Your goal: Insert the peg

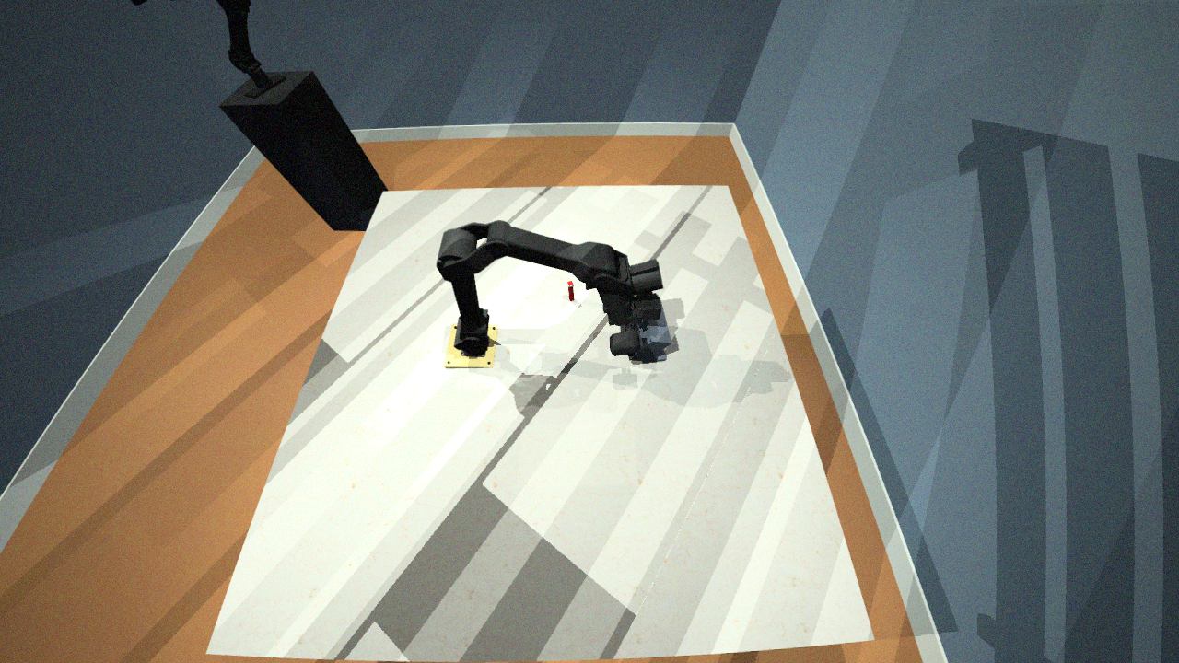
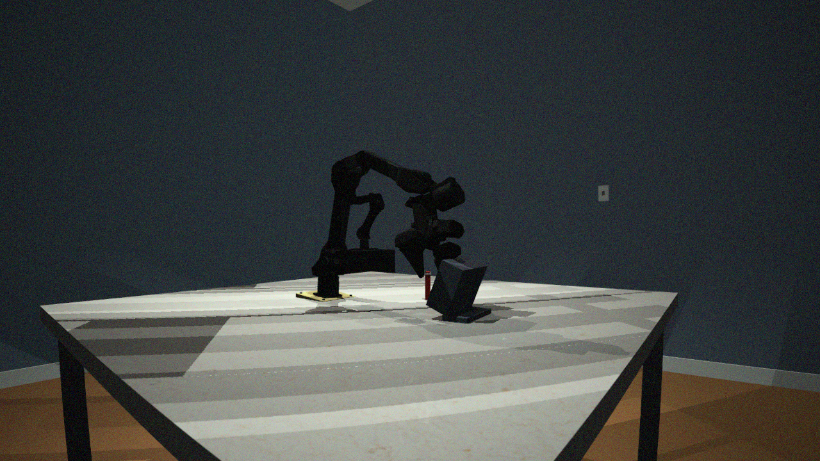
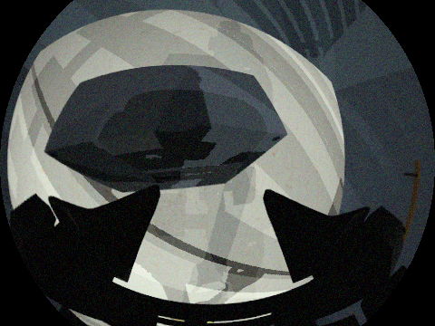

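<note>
Right now the sloped panel is 4 cm ahead of my gripper tip, 4 cm to the left of it and 1 cm below it. Round my gripper tip: red peg (16 cm behind, 17 cm to the left, 3 cm below).
</note>
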